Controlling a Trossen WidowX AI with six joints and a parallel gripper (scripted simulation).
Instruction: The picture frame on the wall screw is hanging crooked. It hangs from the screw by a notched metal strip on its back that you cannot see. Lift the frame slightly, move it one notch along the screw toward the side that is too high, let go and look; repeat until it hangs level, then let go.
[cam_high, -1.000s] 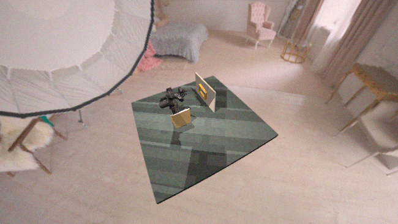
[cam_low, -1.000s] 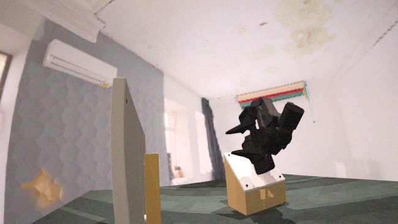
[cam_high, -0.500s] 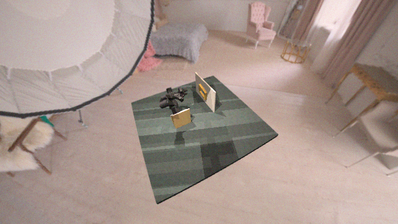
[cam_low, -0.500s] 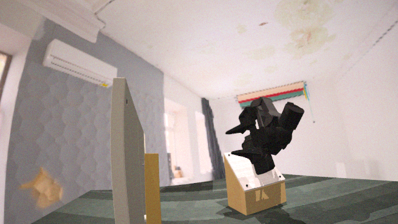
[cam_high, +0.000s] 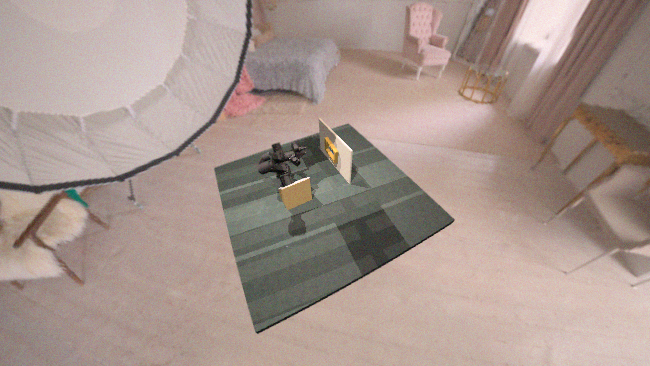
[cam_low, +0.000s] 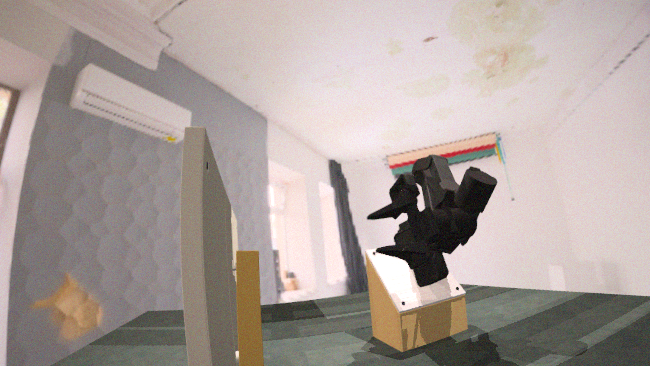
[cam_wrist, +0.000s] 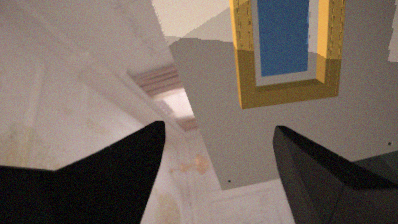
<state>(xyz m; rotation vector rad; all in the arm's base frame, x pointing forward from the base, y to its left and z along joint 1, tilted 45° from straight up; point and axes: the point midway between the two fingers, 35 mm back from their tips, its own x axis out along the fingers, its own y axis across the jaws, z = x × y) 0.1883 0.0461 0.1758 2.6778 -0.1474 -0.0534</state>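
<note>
The picture frame is 20 cm ahead of my gripper tip, 1 cm to the right of it and 9 cm below it. Round my gripper tip: wall panel 21 cm ahead, 1 cm to the right, 9 cm below.
</note>
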